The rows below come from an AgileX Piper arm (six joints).
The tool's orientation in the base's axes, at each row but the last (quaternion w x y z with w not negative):
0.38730, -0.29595, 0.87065, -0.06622
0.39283, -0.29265, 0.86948, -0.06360
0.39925, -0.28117, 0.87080, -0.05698
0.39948, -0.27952, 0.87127, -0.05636
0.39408, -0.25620, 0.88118, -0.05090
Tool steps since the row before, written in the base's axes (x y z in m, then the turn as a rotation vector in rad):
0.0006, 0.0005, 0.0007, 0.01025, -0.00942, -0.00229
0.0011, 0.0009, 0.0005, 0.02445, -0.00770, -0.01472
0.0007, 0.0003, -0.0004, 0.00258, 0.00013, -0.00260
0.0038, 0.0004, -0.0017, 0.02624, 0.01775, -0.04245
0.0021, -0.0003, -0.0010, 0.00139, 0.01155, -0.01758
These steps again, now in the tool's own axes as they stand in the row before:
-0.0010, -0.0001, 0.0000, 0.00141, -0.01165, 0.00782
-0.0014, 0.0001, 0.0006, 0.00109, -0.01253, 0.02675
-0.0003, 0.0001, 0.0008, 0.00031, -0.00020, 0.00365
-0.0011, -0.0008, 0.0040, 0.00500, 0.01691, 0.04995
-0.0004, -0.0008, 0.0022, 0.00530, 0.01453, 0.01433

